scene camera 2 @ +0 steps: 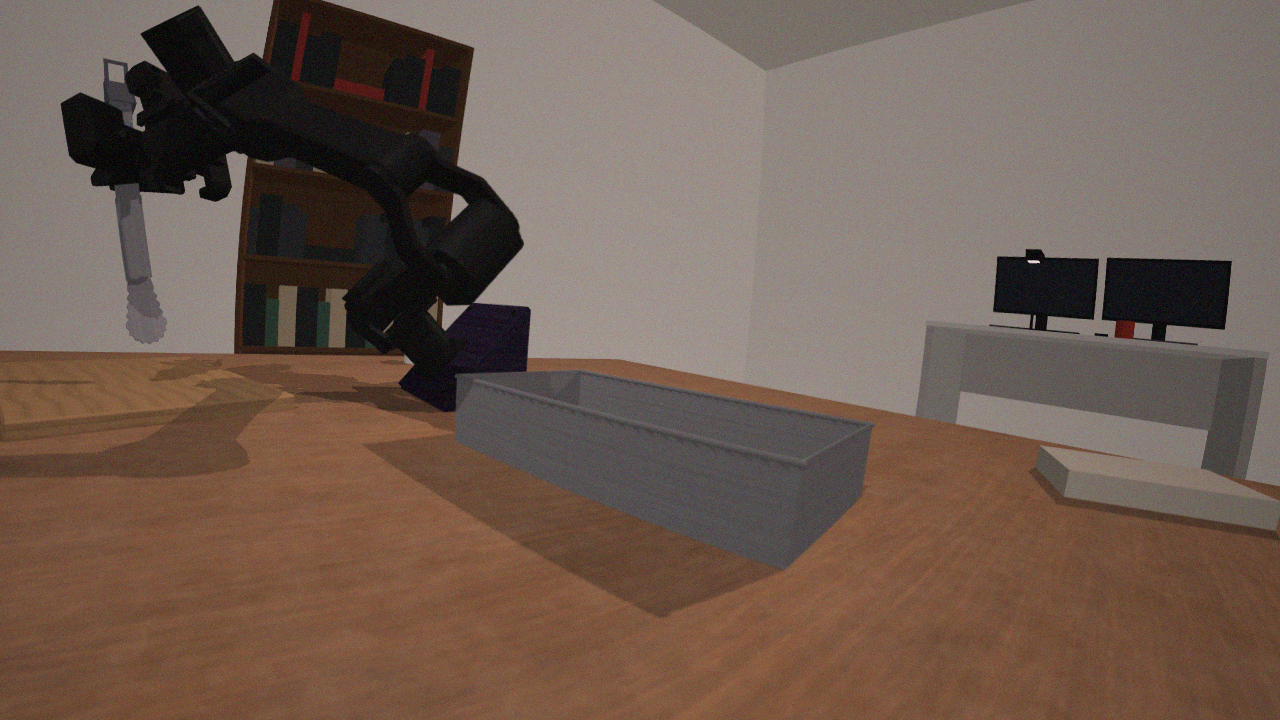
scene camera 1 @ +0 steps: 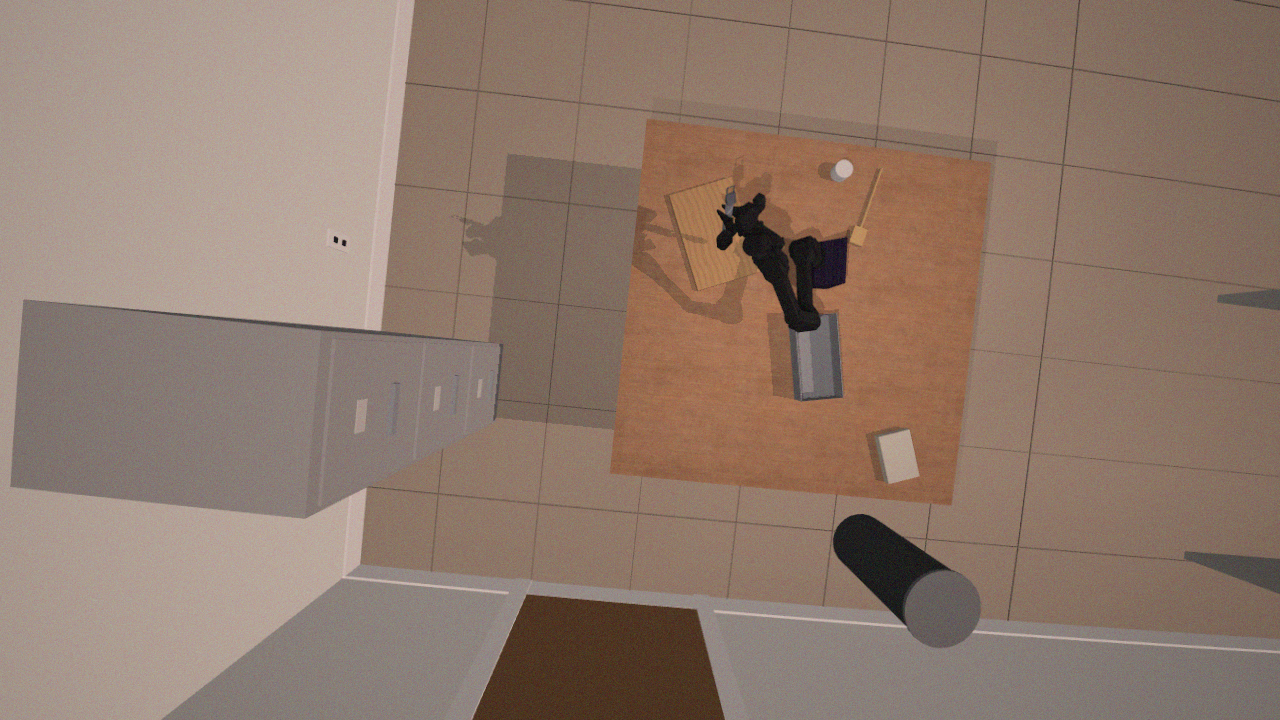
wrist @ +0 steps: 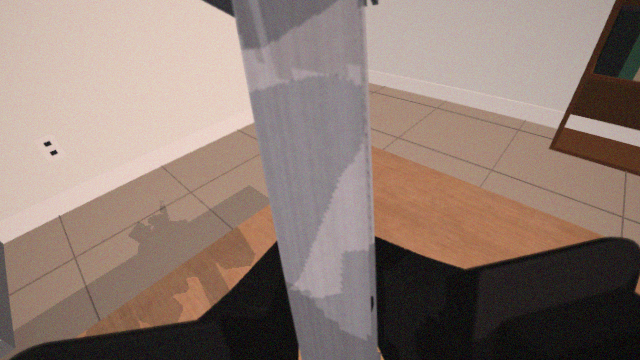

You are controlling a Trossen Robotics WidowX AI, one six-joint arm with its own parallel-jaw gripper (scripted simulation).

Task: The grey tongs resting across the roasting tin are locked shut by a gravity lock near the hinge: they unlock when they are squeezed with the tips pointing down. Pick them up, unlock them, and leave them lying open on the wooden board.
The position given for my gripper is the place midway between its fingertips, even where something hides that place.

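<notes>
I can see a wooden board (scene camera 1: 695,210), and that same view has my gripper (scene camera 1: 719,207) and a grey roasting tin (scene camera 1: 816,363). The tin also shows at (scene camera 2: 762,481), and there you'd find my gripper (scene camera 2: 101,184) as well. And then there's the wrist view, which has my gripper (wrist: 316,241) in it too.
</notes>
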